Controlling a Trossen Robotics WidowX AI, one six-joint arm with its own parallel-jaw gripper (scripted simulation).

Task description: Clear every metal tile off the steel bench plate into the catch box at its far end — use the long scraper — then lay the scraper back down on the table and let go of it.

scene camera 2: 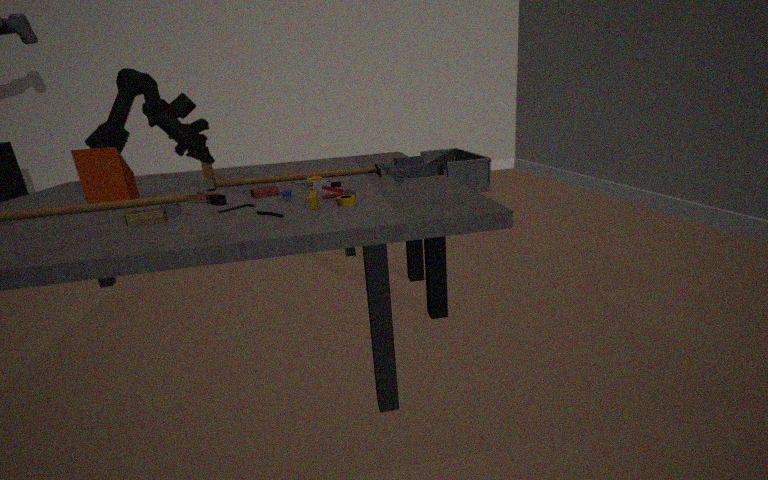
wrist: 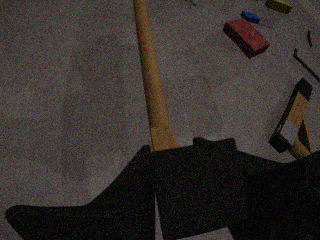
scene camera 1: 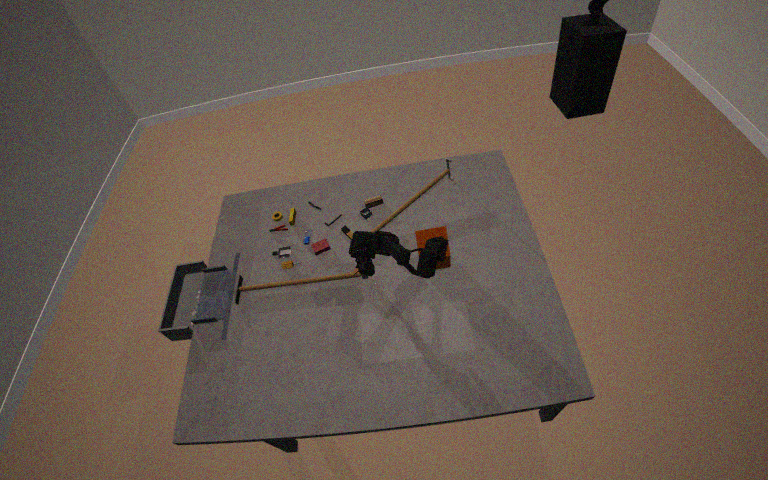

Scene:
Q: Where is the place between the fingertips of my gripper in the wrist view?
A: At 172, 148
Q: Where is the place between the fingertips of my gripper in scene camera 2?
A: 212, 162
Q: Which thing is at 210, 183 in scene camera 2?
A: A long scraper.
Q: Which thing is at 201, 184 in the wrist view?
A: A long scraper.

